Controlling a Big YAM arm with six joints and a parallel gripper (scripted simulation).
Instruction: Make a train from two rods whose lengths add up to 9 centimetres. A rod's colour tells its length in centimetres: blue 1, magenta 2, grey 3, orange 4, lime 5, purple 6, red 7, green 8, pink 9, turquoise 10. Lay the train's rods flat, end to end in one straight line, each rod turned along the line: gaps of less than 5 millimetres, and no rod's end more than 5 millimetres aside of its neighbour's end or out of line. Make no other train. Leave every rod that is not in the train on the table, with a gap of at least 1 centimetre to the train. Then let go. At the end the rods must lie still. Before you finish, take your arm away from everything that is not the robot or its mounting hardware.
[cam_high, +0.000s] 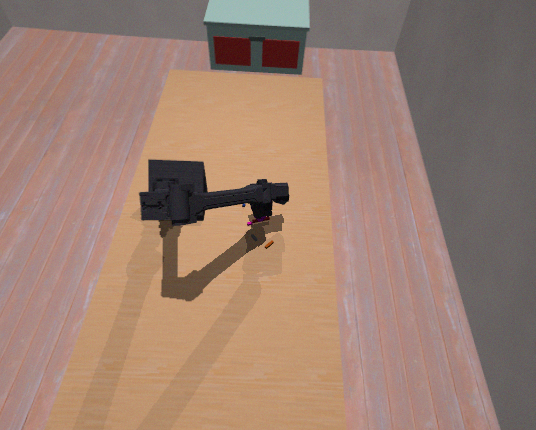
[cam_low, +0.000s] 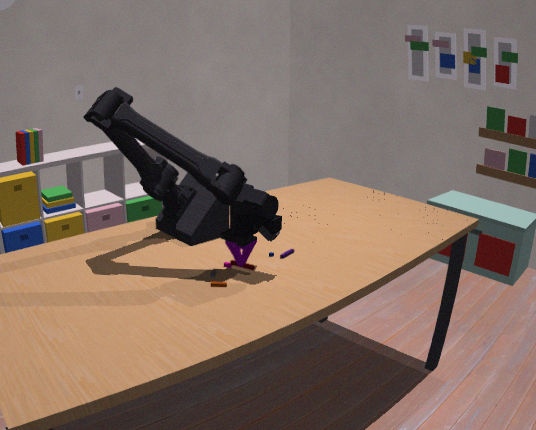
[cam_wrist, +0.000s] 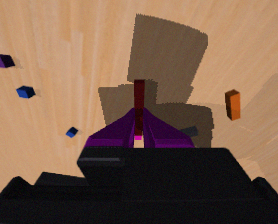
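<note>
The red rod lies 1 cm below my hand. From my hand the other things lie so: orange rod: 11 cm to the right, 4 cm ahead, 2 cm below; magenta rod: 4 cm behind, 2 cm below, 1 cm to the right; grey rod: 8 cm to the right, 2 cm below, 2 cm behind.
</note>
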